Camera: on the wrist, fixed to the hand. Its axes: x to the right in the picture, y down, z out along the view.
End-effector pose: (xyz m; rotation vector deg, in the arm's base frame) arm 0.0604 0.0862 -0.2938 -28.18 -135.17 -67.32
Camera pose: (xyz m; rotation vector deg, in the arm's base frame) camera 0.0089 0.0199 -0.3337 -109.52 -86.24 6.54
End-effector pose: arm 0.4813 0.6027 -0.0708 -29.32 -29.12 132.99
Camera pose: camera 0.5308 0.6777 -0.0473 9.74 -15.47 -135.44
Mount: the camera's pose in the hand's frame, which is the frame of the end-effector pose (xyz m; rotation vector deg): 0.0138 -0.0896 -0.0204 22.92 -20.29 87.80
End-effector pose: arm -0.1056 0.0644 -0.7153 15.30 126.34 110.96
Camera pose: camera -0.1249 0.0370 -0.8020 -106.50 -84.91 -56.78
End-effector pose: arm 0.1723 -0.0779 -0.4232 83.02 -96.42 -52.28
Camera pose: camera 0.2315 -0.1031 -0.4902 -7.88 -146.25 4.86
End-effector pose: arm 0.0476 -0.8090 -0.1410 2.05 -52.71 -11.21
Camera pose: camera 0.0582 -0.9006 -0.1528 -19.52 -62.94 82.45
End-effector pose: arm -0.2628 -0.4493 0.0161 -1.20 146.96 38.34
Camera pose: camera -0.2722 -0.5362 -0.0156 118.51 108.14 27.72
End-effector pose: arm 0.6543 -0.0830 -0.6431 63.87 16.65 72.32
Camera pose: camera 0.6987 -0.0515 -0.7184 113.57 -45.45 131.59
